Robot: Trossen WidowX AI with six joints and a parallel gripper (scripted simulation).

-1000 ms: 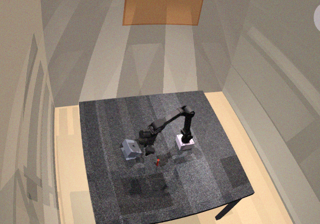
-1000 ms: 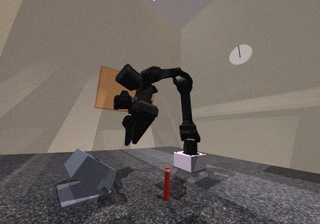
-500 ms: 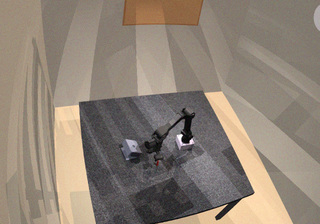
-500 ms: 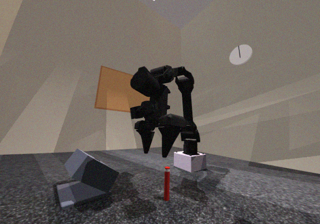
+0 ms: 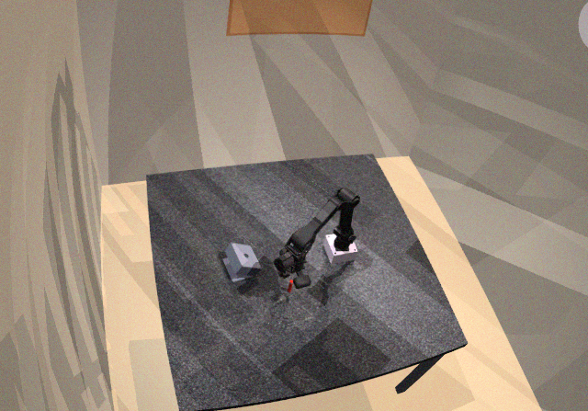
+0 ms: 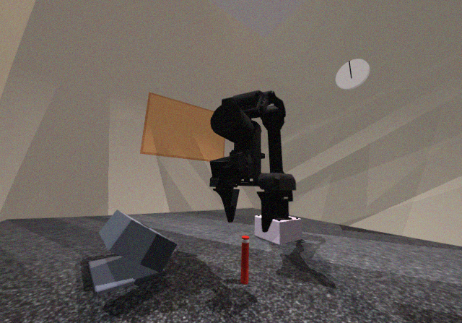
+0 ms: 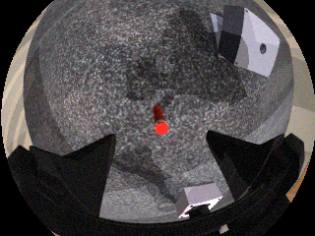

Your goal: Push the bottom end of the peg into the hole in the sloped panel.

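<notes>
Right now my gripper tip is 4 cm above the red round peg. The rest, counted from my gripper tip: grey sloped panel 19 cm ahead, 13 cm to the right, 4 cm below.
</notes>
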